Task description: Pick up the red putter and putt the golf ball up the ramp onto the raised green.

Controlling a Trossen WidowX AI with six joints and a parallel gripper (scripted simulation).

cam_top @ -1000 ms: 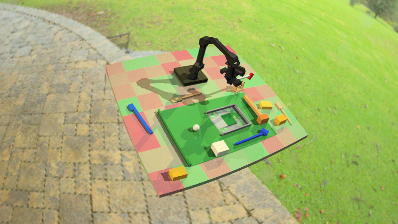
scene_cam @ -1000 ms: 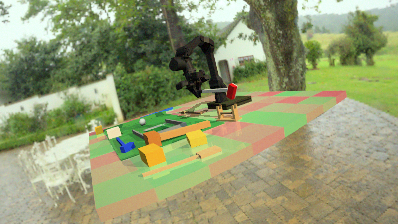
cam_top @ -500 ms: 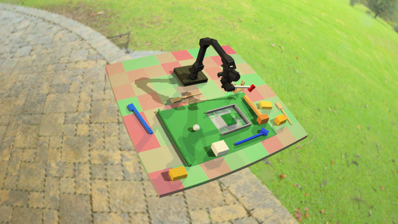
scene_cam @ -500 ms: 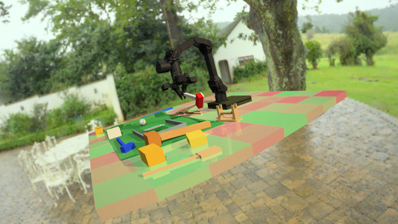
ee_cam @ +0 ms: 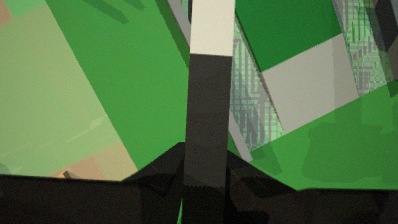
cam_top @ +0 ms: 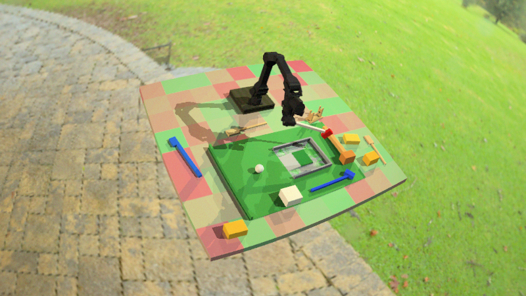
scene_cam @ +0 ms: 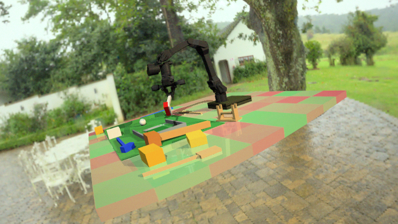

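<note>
My gripper tip is 10 cm to the right of the red putter, 5 cm short of it and 1 cm below it. From my gripper tip the other things lie so: green mat (16 cm ahead, 13 cm below, 2 cm to the right); white golf ball (21 cm to the right, 15 cm ahead, 10 cm below); wooden stand (31 cm to the left, 13 cm behind, 9 cm below).
</note>
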